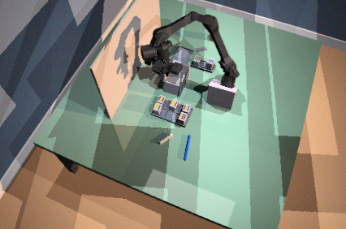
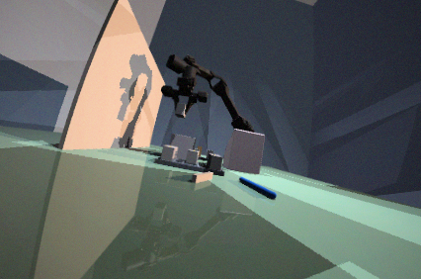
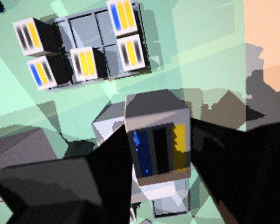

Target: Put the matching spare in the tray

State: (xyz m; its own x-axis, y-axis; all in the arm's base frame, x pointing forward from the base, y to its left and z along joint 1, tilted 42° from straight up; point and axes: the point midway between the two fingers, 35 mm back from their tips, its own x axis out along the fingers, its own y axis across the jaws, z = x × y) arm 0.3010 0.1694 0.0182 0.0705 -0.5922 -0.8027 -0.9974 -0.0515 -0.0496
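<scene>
Now: the tray 290 mm to the right of my gripper tip, 180 mm below it and 30 mm ahead of it. Round my gripper tip: blue pen: 250 mm behind, 240 mm to the left, 180 mm below; then tall orange panel: 220 mm ahead, 80 mm to the right, 40 mm above; then grey mounted unit: 130 mm below, 90 mm to the right, 30 mm behind.
</scene>
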